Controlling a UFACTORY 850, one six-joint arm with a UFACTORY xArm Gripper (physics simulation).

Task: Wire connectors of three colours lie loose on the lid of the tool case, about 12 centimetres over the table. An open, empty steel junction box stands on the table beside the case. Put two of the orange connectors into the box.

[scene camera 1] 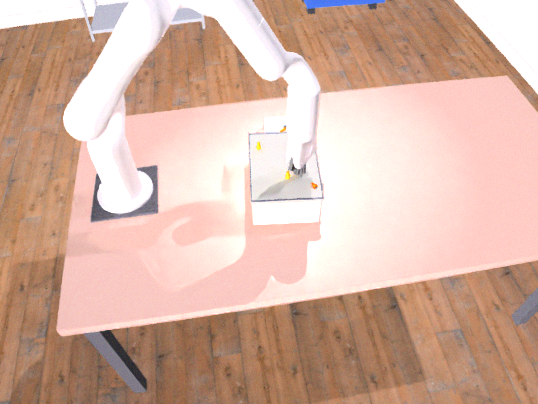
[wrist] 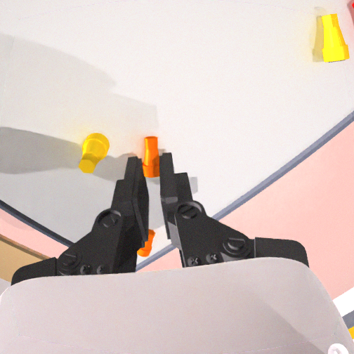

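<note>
My gripper [scene camera 1: 299, 173] [wrist: 153, 174] is low over the lid [scene camera 1: 267, 162] [wrist: 225, 100] of the tool case [scene camera 1: 285, 211], shut on an orange connector [wrist: 151, 150], which sits upright in the wrist view between the two fingertips. In the scene view the fingers hide it. A second orange connector [scene camera 1: 314, 185] [wrist: 146, 245] lies near the lid's front right corner. Another orange connector [scene camera 1: 283, 129] shows at the white junction box [scene camera 1: 271, 121] behind the case and appears to be inside it. The arm hides part of the box.
A yellow connector [scene camera 1: 287, 175] [wrist: 95, 150] lies close beside the fingers. Another yellow connector [scene camera 1: 258, 146] [wrist: 334, 40] lies toward the lid's far left. A red piece [wrist: 352, 6] is cut off at the wrist view's corner. The pink table [scene camera 1: 425, 175] surrounds the case.
</note>
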